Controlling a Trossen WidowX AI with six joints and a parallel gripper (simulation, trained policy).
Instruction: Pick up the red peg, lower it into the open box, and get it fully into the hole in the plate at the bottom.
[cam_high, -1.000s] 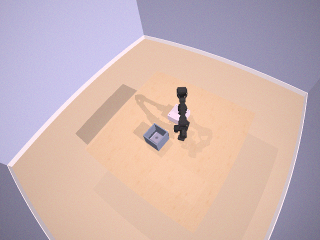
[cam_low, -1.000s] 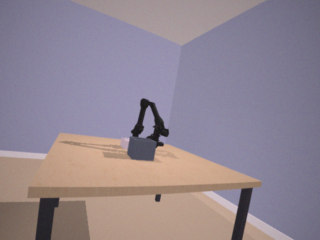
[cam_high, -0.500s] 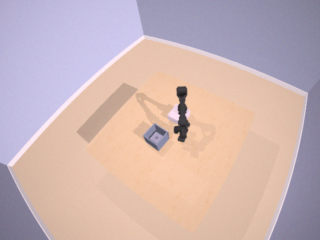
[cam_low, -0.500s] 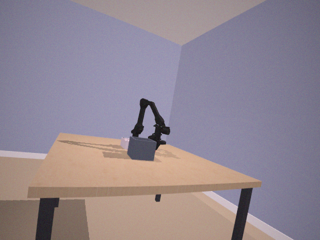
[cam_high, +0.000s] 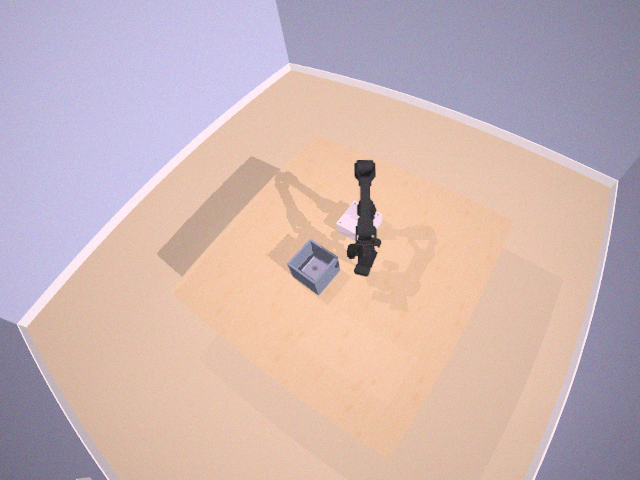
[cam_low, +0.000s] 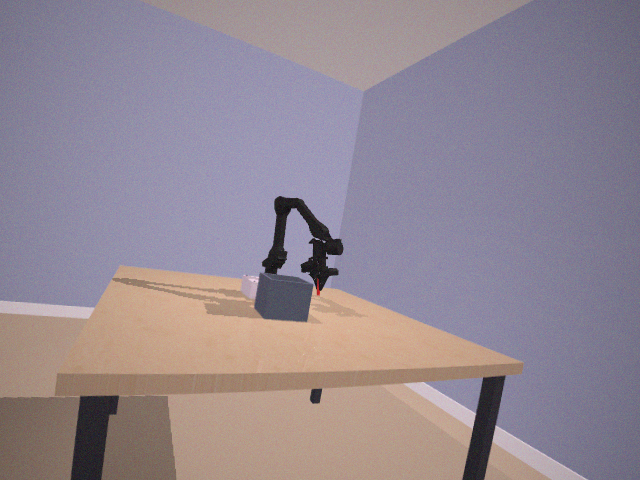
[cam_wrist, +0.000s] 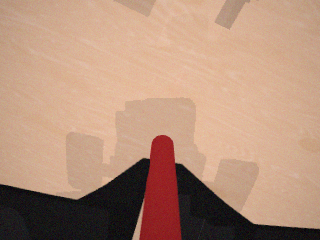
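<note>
Right now my gripper tip is 21 cm to the left of the pale plate, 14 cm short of it and 4 cm above it. From my gripper tip the other things lie so: red peg 2 cm above, 1 cm to the right.
</note>
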